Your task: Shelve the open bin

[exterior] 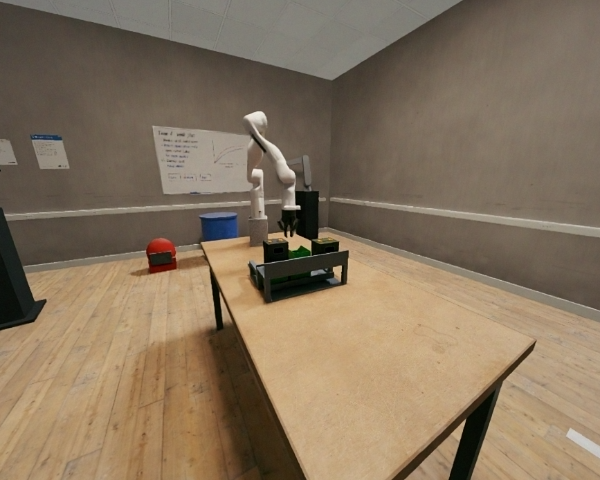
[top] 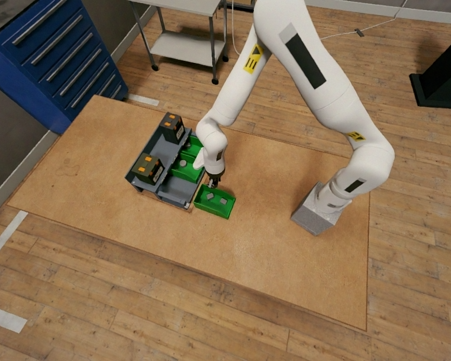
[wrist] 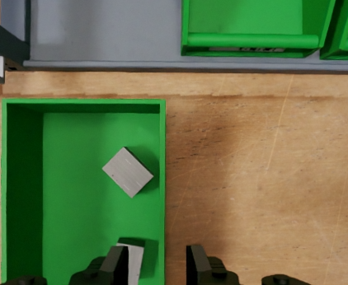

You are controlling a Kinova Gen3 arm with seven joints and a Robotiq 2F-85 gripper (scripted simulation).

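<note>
The grey part is 15 cm below my hand, 4 cm ahead of it and 2 cm to the left of it. Also, from my hand: grey shelf: 22 cm ahead, 12 cm to the right, 10 cm below.
</note>
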